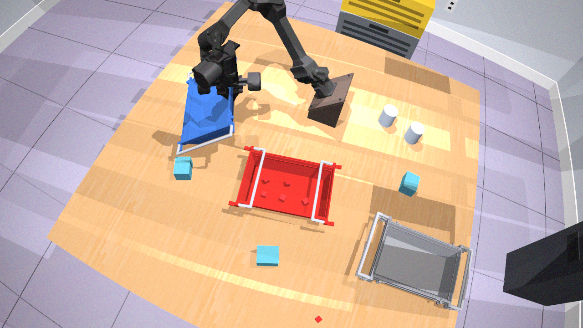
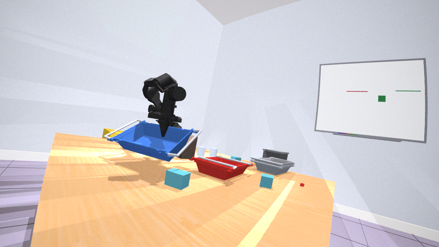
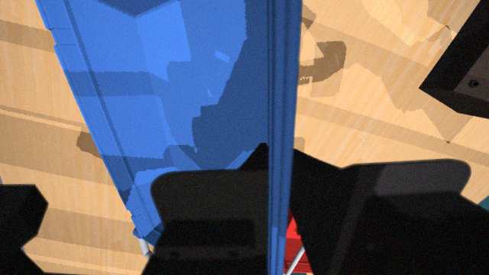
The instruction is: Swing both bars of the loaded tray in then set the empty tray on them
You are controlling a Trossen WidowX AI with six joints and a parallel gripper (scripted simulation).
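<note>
Right now the blue tray is 7 cm to the right of my gripper tip and 4 cm ahead of it.
</note>
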